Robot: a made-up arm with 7 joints. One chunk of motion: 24 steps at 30 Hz.
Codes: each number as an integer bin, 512 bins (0 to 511) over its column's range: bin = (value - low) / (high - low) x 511, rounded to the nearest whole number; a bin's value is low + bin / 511 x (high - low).
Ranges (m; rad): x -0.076..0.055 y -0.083..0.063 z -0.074..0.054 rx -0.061..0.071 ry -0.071..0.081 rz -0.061..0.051
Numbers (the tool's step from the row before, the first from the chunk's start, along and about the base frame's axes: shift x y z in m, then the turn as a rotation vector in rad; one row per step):
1: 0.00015 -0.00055 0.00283 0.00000 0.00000 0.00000
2: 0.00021 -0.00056 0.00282 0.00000 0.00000 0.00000
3: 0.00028 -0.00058 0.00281 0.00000 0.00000 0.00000
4: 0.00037 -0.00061 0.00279 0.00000 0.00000 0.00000
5: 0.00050 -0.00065 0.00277 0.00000 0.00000 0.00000
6: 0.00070 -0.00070 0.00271 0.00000 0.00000 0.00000
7: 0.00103 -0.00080 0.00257 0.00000 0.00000 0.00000
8: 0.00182 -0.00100 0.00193 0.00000 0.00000 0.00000
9: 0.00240 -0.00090 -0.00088 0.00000 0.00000 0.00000
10: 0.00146 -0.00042 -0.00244 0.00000 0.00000 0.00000
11: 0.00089 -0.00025 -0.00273 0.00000 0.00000 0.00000
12: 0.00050 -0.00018 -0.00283 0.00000 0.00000 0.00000
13: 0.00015 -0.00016 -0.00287 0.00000 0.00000 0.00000
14: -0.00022 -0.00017 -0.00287 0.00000 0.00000 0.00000
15: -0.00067 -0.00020 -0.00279 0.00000 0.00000 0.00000
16: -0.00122 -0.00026 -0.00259 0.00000 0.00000 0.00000
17: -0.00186 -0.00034 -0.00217 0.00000 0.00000 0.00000
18: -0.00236 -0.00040 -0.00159 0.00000 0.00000 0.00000
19: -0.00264 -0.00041 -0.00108 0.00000 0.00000 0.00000
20: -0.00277 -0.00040 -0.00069 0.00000 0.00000 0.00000
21: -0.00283 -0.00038 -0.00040 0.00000 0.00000 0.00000
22: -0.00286 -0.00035 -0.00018 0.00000 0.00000 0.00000
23: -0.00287 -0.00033 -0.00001 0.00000 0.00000 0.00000
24: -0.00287 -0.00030 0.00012 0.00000 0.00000 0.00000
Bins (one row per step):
1: 297 289 307 236 239 278
2: 297 289 307 236 239 278
3: 298 288 307 236 239 278
4: 298 288 307 236 239 278
5: 298 288 306 236 239 278
6: 299 288 306 236 239 278
7: 300 288 306 236 239 278
8: 304 287 303 236 239 278
9: 306 287 292 236 239 278
10: 302 289 286 236 239 278
11: 300 290 285 236 239 278
12: 298 290 284 236 239 278
13: 297 290 284 236 239 278
14: 296 290 284 236 239 278
15: 294 290 284 236 239 278
16: 292 290 285 236 239 278
17: 289 289 287 236 239 278
18: 287 289 289 236 239 278
19: 286 289 291 236 239 278
20: 286 289 293 236 239 278
21: 285 289 294 236 239 278
22: 285 289 295 236 239 278
23: 285 289 295 236 239 278
24: 285 289 296 236 239 278

